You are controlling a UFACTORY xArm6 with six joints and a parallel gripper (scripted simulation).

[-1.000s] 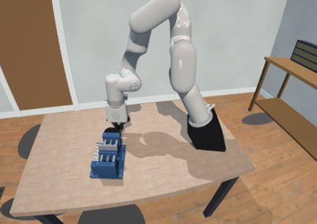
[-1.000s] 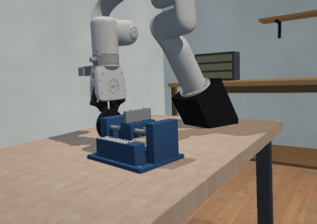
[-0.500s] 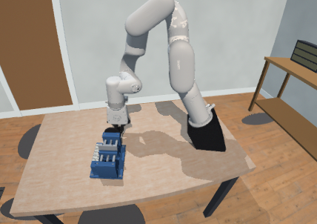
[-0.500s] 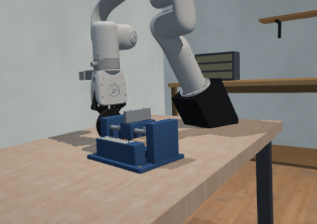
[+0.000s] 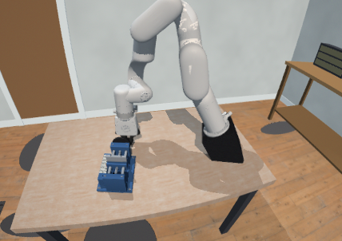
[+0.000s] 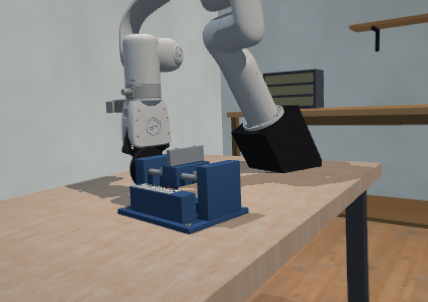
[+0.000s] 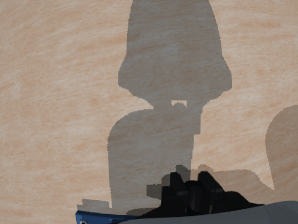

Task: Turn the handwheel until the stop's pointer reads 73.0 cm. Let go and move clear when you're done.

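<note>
Right now my hand is 2 cm short of the black handwheel and 2 cm to the right of it. Round my hand: grey stop block 11 cm ahead, 12 cm to the left, 3 cm above.
</note>
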